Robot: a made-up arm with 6 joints. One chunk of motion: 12 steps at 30 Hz.
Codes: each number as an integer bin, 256 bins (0 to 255) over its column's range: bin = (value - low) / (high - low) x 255, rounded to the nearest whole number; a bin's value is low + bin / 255 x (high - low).
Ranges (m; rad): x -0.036..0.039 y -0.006..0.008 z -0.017..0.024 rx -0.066..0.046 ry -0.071..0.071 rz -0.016..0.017
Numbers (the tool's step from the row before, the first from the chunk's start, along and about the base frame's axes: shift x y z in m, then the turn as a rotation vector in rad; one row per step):
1: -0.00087 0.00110 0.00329 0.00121 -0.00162 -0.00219
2: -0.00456 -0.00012 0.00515 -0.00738 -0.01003 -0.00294
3: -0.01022 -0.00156 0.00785 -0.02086 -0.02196 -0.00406
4: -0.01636 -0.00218 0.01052 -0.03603 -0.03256 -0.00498
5: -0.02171 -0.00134 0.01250 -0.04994 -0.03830 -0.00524
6: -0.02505 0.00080 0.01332 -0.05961 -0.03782 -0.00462
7: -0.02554 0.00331 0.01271 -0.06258 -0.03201 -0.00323
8: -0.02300 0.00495 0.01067 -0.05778 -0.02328 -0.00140
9: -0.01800 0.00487 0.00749 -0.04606 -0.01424 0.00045
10: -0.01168 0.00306 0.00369 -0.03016 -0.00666 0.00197
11: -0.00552 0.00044 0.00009 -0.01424 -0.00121 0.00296
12: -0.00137 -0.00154 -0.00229 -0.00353 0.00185 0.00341
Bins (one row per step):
1: 119 129 126 153 125 107
2: 107 107 138 133 109 101
3: 88 81 155 103 88 92
4: 67 70 171 68 69 85
5: 49 85 183 37 59 83
6: 37 124 189 15 60 88
7: 36 170 185 8 70 99
8: 44 199 172 19 86 113
9: 61 198 152 45 102 127
10: 83 165 129 82 116 139
11: 104 117 106 118 125 147
12: 118 81 91 142 131 150

